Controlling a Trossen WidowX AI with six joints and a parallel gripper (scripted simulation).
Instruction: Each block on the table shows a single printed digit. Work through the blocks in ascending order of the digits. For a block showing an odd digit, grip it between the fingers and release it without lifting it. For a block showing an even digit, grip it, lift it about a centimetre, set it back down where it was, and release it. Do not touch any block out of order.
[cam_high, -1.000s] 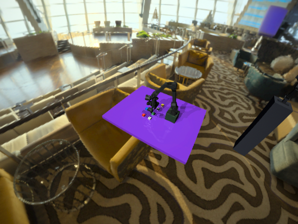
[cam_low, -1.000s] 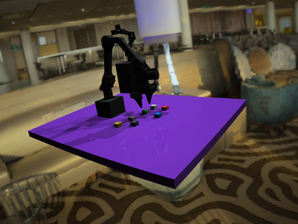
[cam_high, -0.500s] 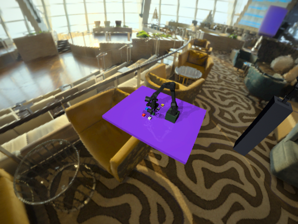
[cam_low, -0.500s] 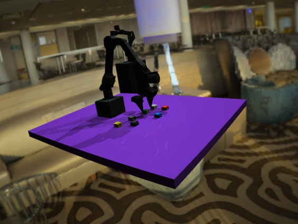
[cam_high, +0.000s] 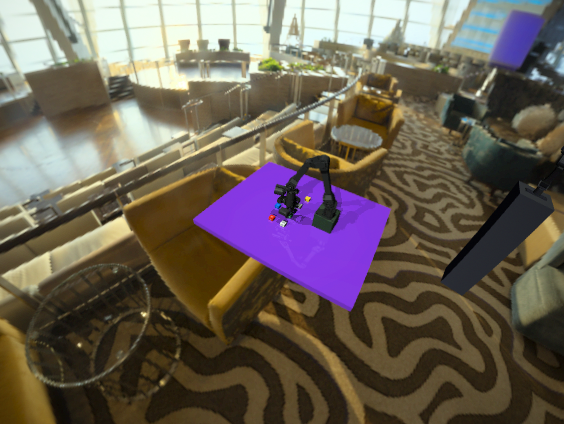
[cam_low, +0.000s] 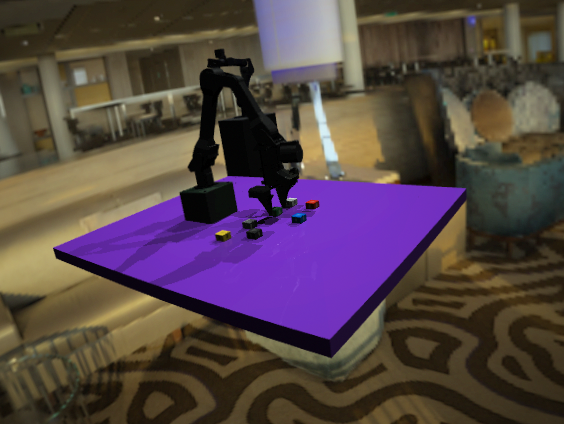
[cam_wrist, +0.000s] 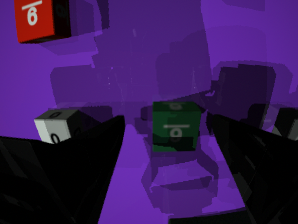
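Right now my gripper tip is right at the green block. Also, from my gripper tip: white block: 9 cm to the left, 3 cm behind; red block: 10 cm to the left, 6 cm ahead; blue block: 12 cm ahead, 1 cm to the right.
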